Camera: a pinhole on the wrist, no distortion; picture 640 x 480 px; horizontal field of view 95.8 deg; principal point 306.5 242.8 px. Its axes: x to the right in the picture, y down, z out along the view. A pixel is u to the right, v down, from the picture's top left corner.
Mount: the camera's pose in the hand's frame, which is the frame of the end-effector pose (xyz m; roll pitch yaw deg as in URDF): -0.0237 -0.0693 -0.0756 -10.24 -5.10 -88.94
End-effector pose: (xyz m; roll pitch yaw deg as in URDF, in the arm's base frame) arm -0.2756 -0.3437 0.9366 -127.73 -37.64 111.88
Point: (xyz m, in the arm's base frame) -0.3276 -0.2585 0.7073
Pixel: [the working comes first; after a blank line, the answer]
In the camera's frame: -0.2290 -0.0791 0.2478

39.3 150.6
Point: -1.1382 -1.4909 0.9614
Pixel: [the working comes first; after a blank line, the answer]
In the camera's frame: 1.1094 -0.6775 0.5494

outside the picture
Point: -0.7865 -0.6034 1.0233
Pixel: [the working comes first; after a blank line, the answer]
In the camera's frame: 0.3994 -0.0474 0.4308

574.6 211.0
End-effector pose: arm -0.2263 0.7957 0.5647 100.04 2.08 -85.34
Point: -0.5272 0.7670 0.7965
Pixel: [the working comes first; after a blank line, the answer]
In the camera's frame: -0.3189 -0.0389 0.3614

51.4 211.6
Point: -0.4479 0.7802 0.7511
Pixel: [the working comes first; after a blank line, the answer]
In the camera's frame: -0.2666 -0.0315 0.2856

36.6 210.9
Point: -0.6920 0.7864 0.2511
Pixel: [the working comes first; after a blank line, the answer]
In the camera's frame: 0.2110 -0.0981 0.5632

414.8 192.4
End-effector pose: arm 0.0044 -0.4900 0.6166 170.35 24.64 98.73
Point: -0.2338 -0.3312 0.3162
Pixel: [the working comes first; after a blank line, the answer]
In the camera's frame: 0.1970 0.2782 0.2670

outside the picture
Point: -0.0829 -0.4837 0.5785
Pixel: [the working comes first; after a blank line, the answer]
In the camera's frame: 0.0280 0.0409 0.0940

392.6 368.4
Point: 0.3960 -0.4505 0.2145
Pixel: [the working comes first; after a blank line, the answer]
In the camera's frame: -0.3439 0.0807 0.5663

130.9 284.0
